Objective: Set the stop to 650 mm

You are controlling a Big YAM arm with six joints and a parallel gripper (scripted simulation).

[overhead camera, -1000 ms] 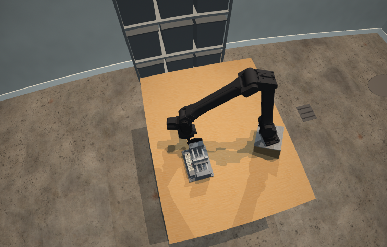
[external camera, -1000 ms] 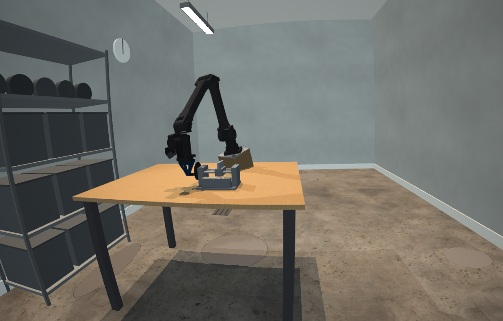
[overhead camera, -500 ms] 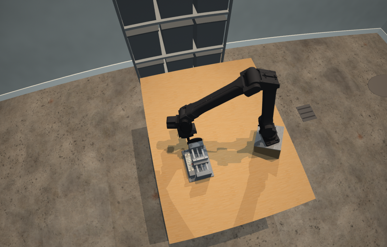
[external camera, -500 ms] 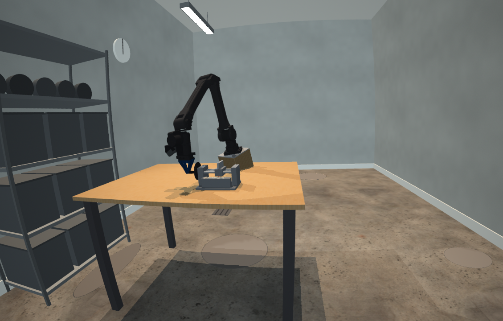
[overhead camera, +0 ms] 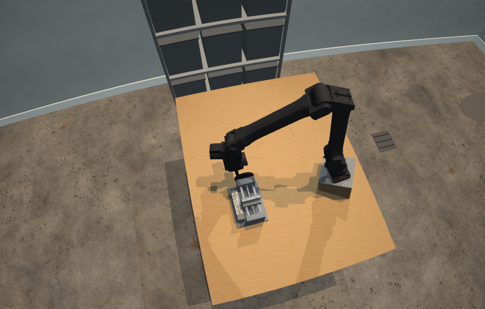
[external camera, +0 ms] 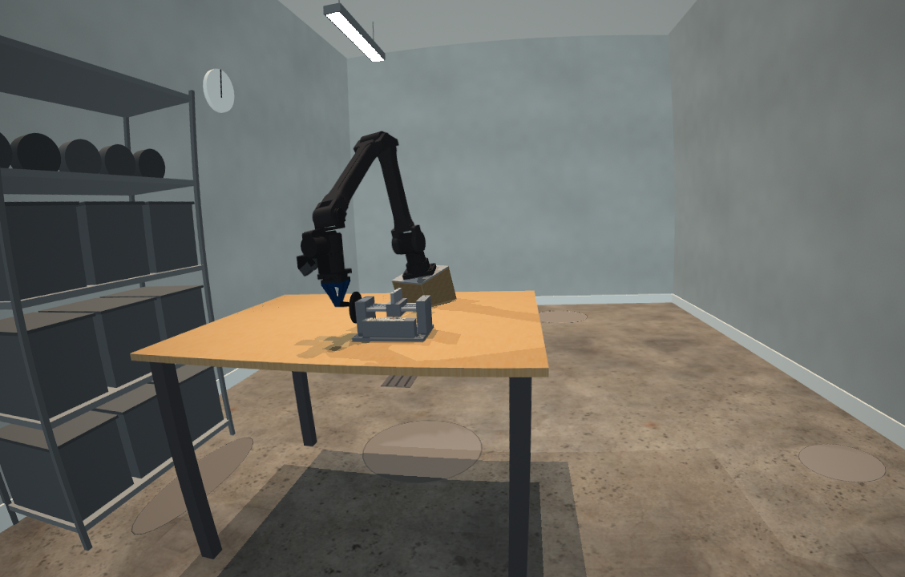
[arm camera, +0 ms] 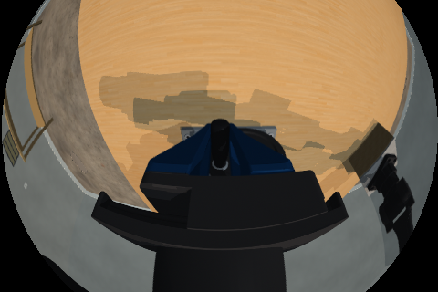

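Now: hand 3 cm to the right of the black handwheel, 1 cm past it and 1 cm above it. The rest, counted from my hand: grey stop fixture: 17 cm to the left, 2 cm behind; handwheel handle: 1 cm to the left.
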